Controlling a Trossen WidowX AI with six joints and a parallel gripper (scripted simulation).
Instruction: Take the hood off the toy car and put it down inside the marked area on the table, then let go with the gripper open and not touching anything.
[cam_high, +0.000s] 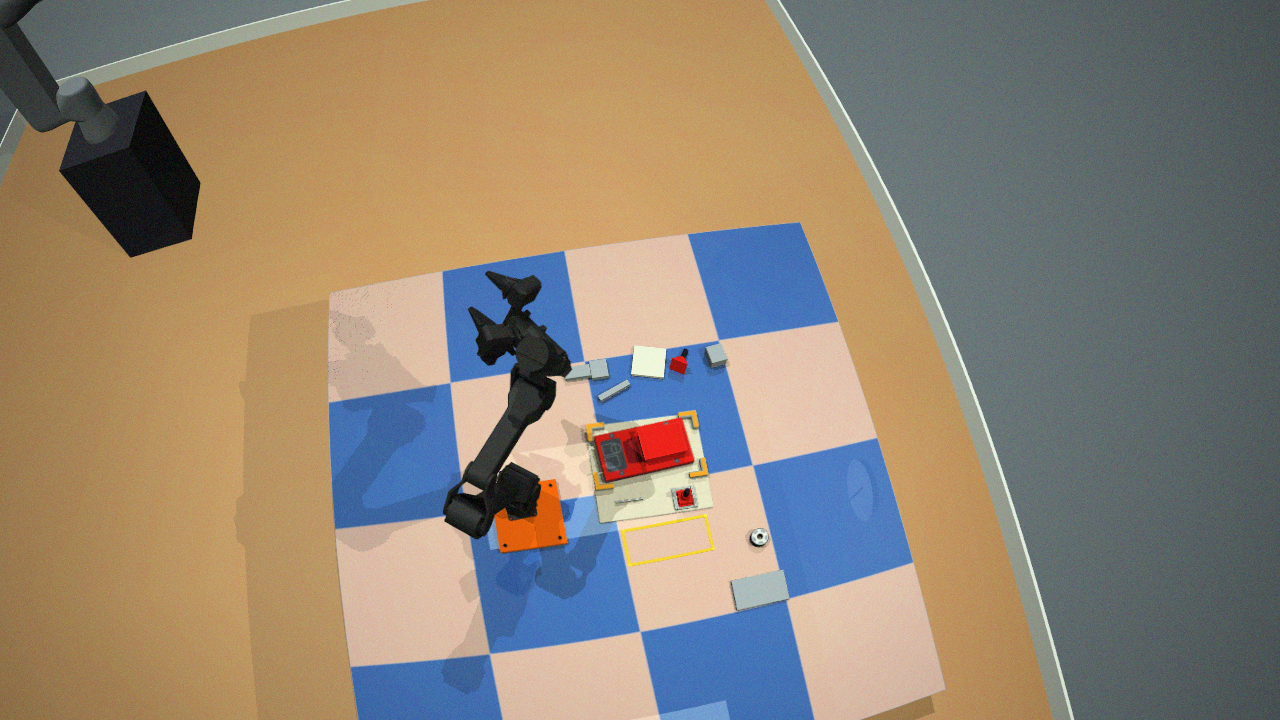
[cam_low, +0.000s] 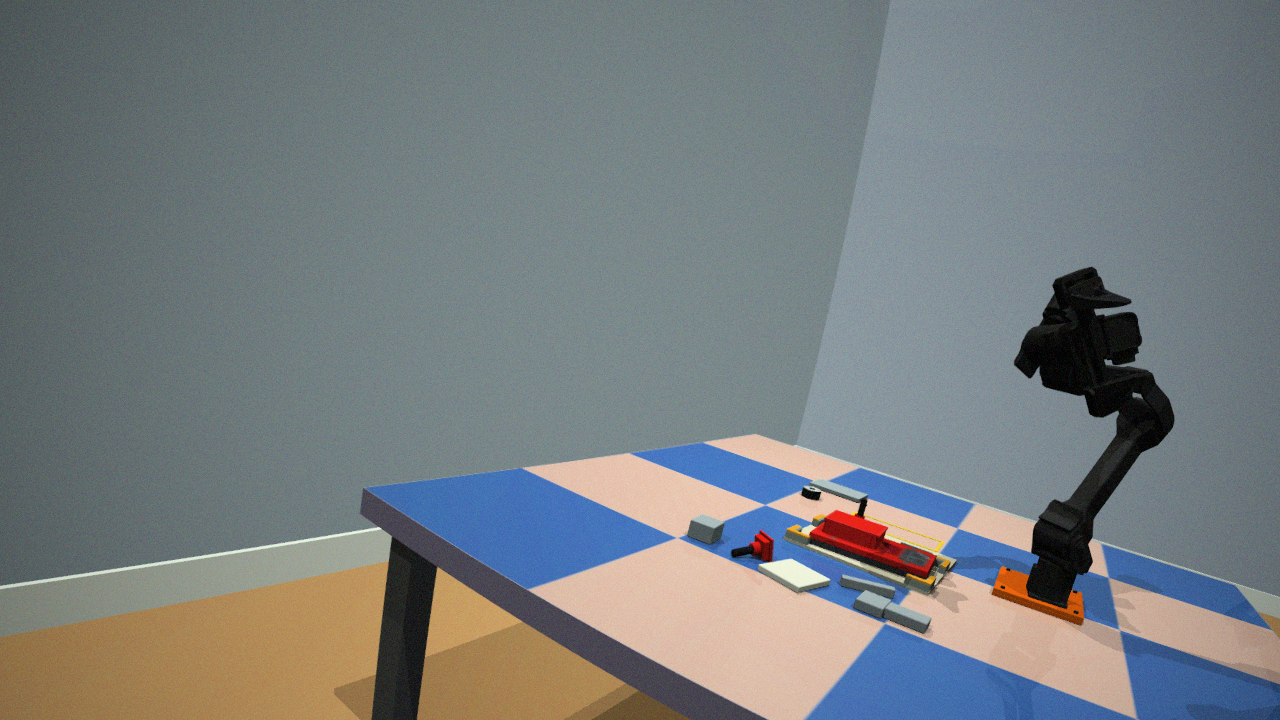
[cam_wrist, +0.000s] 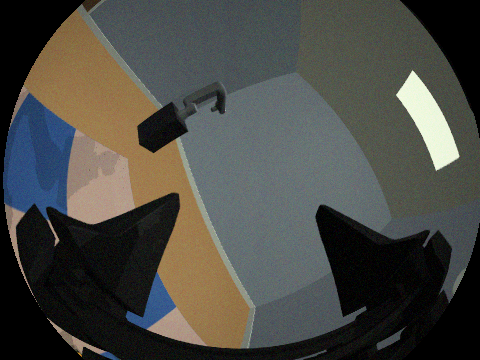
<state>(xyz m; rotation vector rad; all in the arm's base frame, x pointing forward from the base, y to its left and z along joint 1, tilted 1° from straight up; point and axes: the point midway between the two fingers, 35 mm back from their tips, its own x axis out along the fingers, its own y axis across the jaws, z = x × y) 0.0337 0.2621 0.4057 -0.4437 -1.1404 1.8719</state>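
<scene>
Right now my gripper tip is 390 mm above the red hood, 320 mm short of it and 220 mm to the left of it. Also, from my gripper tip: grey block: 500 mm ahead, 410 mm below, 30 mm to the right; then cream tile: 420 mm below, 350 mm ahead, 10 mm to the right.
</scene>
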